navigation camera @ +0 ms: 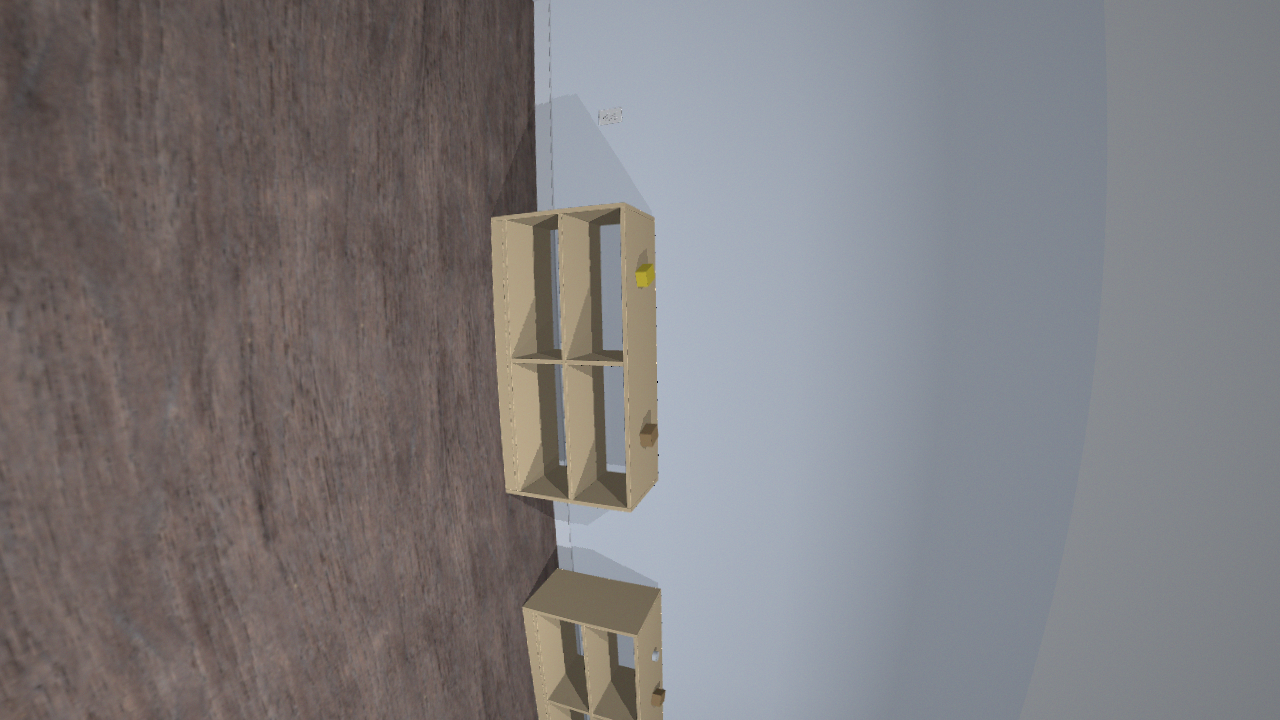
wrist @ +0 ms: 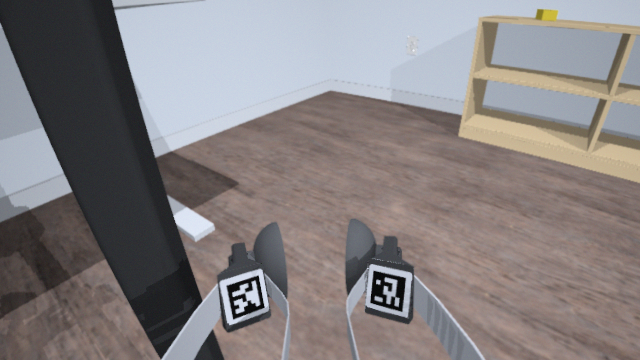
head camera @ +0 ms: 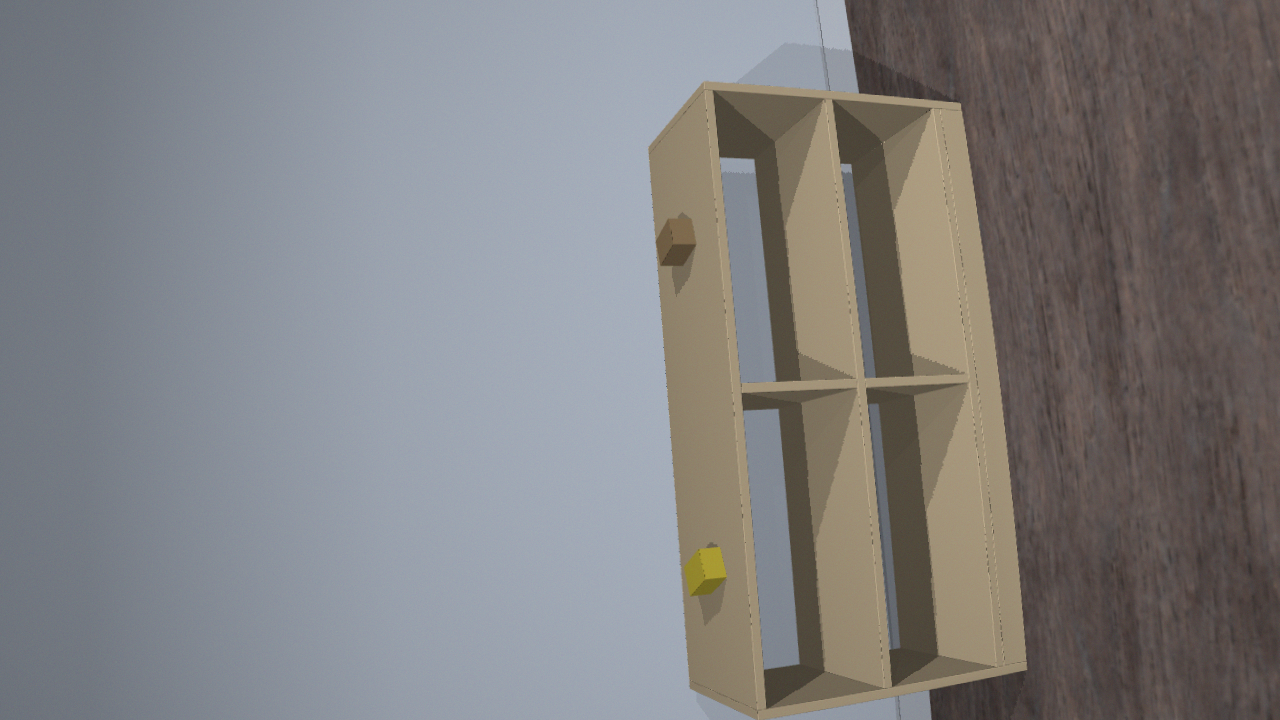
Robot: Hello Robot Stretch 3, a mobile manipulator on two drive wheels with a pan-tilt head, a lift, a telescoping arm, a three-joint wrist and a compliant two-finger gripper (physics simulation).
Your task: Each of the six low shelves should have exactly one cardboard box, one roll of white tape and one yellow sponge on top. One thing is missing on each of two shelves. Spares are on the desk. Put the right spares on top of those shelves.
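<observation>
A low shelf (head camera: 702, 385) (navigation camera: 640, 358) (wrist: 550, 84) stands against the wall; the head and navigation views show it sideways. On its top are a yellow sponge (head camera: 706, 571) (navigation camera: 644, 275) (wrist: 546, 15) near one end and a brown cardboard box (head camera: 676, 242) (navigation camera: 648, 435) near the other. No roll of white tape shows on this top. A second low shelf (navigation camera: 595, 600), cut off by the frame edge, bears a roll of white tape (navigation camera: 655, 654) and a cardboard box (navigation camera: 658, 695). My gripper (wrist: 314, 246) is open and empty above the floor, well away from the shelf.
A dark robot column (wrist: 95, 150) crosses the left of the wrist view. A white desk foot (wrist: 195, 223) sticks out beside it. The desk's edge (wrist: 160, 3) shows at the top left. A wall outlet (navigation camera: 610, 115) (wrist: 412, 45) is beside the first shelf.
</observation>
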